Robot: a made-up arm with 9 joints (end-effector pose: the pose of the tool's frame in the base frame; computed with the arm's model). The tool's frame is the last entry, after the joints.
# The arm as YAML. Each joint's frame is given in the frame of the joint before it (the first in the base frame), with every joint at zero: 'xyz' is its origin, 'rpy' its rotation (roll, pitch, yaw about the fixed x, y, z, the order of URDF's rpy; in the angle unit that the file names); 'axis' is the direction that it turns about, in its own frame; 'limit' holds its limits. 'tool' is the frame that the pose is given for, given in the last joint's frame.
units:
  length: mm
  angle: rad
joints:
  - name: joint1
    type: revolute
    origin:
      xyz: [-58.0, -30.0, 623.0]
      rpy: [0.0, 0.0, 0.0]
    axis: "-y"
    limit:
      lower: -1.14
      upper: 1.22
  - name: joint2
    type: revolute
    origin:
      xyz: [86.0, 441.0, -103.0]
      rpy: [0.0, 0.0, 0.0]
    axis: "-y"
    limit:
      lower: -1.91
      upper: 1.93
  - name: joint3
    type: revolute
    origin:
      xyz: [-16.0, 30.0, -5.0]
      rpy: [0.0, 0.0, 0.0]
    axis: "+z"
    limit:
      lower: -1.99
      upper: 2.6
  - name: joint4
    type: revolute
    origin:
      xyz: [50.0, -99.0, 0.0]
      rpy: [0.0, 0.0, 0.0]
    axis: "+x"
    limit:
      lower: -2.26
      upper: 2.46
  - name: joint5
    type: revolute
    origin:
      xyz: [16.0, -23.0, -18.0]
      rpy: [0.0, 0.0, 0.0]
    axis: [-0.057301, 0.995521, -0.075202]
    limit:
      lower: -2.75
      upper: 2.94
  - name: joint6
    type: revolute
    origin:
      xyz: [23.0, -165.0, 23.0]
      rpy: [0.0, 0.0, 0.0]
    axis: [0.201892, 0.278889, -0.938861]
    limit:
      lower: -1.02
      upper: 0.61
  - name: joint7
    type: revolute
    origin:
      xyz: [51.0, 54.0, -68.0]
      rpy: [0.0, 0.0, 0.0]
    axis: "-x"
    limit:
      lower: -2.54
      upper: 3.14
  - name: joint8
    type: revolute
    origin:
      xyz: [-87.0, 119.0, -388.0]
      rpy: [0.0, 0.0, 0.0]
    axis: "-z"
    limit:
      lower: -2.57
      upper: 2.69
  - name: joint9
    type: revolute
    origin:
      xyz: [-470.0, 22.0, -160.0]
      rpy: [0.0, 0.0, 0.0]
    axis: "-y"
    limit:
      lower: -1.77
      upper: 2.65
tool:
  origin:
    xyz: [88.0, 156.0, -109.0]
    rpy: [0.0, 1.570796, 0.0]
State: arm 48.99 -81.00 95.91 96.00 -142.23 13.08 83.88 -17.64 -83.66
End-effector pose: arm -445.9 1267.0 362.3 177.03 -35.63 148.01
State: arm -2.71 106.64 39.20 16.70 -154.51 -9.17 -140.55 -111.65 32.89
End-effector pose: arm 282.5 766.4 357.8 34.14 4.78 5.86
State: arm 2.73 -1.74 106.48 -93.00 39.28 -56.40 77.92 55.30 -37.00
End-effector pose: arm 822.5 776.0 1263.0 -86.26 -52.27 24.51
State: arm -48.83 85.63 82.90 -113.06 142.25 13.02 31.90 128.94 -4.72
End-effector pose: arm -486.1 -159.4 203.6 84.43 36.36 -155.19
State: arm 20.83 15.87 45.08 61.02 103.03 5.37 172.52 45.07 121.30
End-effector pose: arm 925.4 273.5 594.7 -84.35 26.47 169.52
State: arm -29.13 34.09 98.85 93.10 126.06 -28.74 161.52 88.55 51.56
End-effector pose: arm -388.2 602.3 -189.3 18.17 -31.30 116.62
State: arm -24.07 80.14 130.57 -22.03 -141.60 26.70 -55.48 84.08 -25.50
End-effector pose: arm -19.5 -244.3 398.9 106.75 27.58 -98.57
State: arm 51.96 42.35 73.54 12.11 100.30 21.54 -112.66 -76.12 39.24
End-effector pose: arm 93.4 722.3 256.9 -4.88 3.94 58.85
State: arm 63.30 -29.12 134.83 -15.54 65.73 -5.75 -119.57 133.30 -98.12
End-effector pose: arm -318.8 1008.9 79.3 -129.64 16.50 91.77
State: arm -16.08 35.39 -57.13 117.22 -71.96 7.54 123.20 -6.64 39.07
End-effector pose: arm 582.4 803.5 218.9 85.87 80.80 -23.64
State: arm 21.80 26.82 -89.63 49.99 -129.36 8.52 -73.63 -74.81 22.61
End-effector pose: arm -92.2 52.5 980.5 132.43 -64.53 114.44
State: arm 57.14 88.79 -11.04 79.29 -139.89 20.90 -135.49 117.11 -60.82
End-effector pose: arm 916.6 665.9 566.6 -148.14 -7.09 21.90
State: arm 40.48 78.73 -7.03 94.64 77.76 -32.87 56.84 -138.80 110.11
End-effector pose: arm 438.7 691.1 1023.7 81.31 48.56 -72.17
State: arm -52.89 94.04 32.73 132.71 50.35 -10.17 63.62 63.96 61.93
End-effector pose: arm -628.5 665.7 54.2 37.20 10.40 51.20
